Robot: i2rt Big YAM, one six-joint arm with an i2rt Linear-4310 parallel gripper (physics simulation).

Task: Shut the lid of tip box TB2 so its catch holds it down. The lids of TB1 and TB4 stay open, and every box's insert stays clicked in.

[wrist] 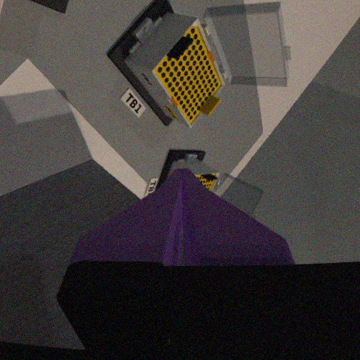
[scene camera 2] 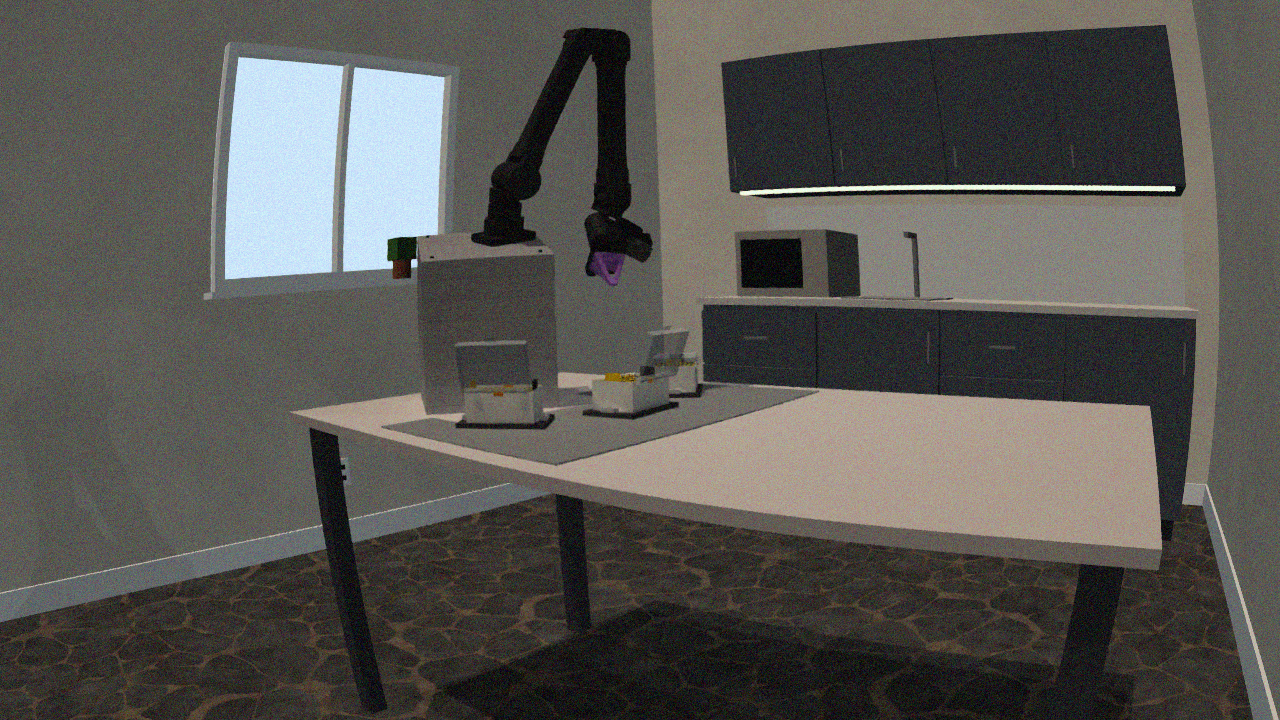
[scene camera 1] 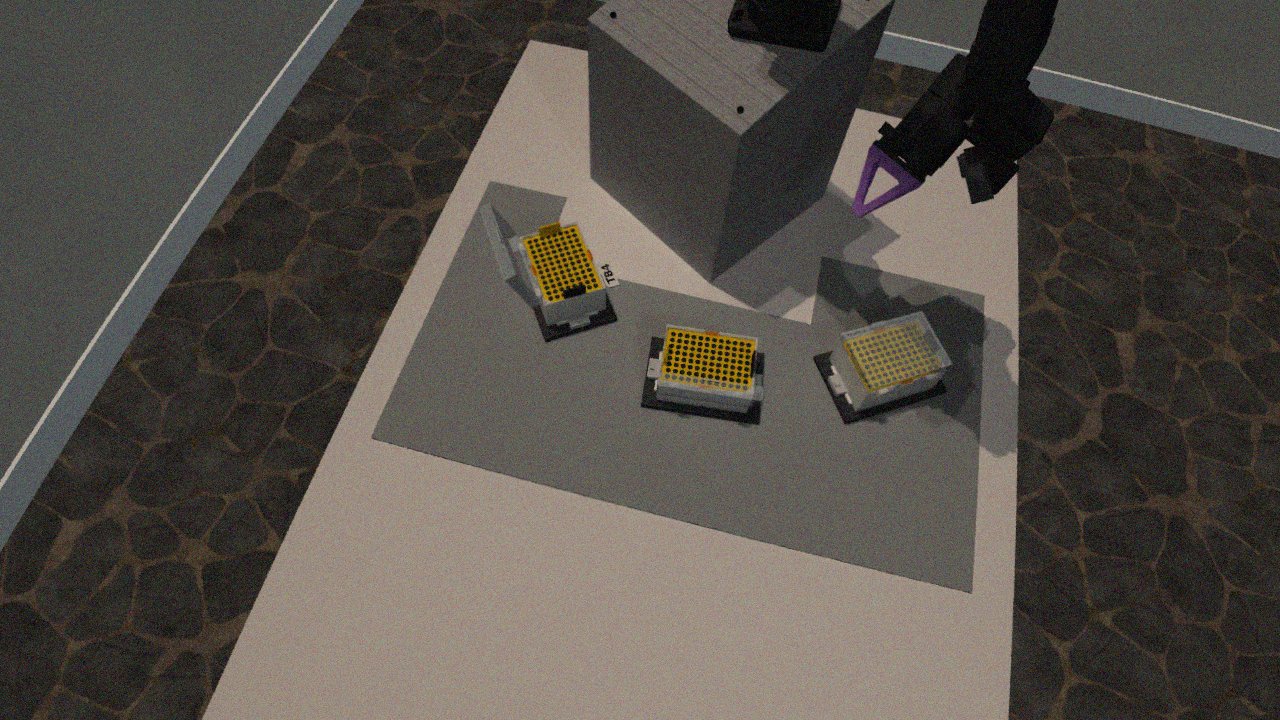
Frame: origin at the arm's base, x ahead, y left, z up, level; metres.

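Seen in the pictures: gripper, between the fingertips: [scene camera 2: 613,285] [scene camera 1: 855,214]; arm's base, origin of its link: [scene camera 2: 503,240] [scene camera 1: 784,16].
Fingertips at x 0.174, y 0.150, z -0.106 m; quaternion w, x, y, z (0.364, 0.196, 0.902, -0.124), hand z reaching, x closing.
Offsets run from my fingertips to a thing's top centre. "spot": to the spot under its first point. Level surfaces: height alone.
TB2, the right-hand box {dx +0.051, dy +0.105, dz -0.148 m} [scene camera 1: 890,362], has its clear lid {spot: dx +0.069, dy +0.112, dz -0.149 m} [scene camera 1: 896,353] lying over the yellow insert; its label does not show, and I cannot tell whether the catch holds. In the wrist view a dark base corner [wrist: 50,4] shows at top left. TB1 [scene camera 1: 707,367] [scene camera 2: 626,394] [wrist: 187,75] stands in the middle, its clear lid [scene camera 2: 667,351] [wrist: 250,45] open. TB4 [scene camera 1: 565,273] [scene camera 2: 501,407], at left, has its lid {dx +0.122, dy -0.397, dz -0.072 m} [scene camera 1: 497,241] [scene camera 2: 492,362] open. The inserts in TB1 and TB4 look seated. My gripper [scene camera 1: 859,213] [scene camera 2: 612,282] [wrist: 181,179] is shut, empty, high above the table.
The grey pedestal [scene camera 1: 662,134] [scene camera 2: 487,331] carries the arm base behind the boxes. The boxes stand on a grey mat {dz -0.226 m} [scene camera 1: 626,465] [scene camera 2: 554,447] on the pale table {dz -0.229 m} [scene camera 1: 581,608] [scene camera 2: 895,465]. The arm reaches down from the right in scene camera 1's view. A microwave [scene camera 2: 796,264] stands on the far counter.
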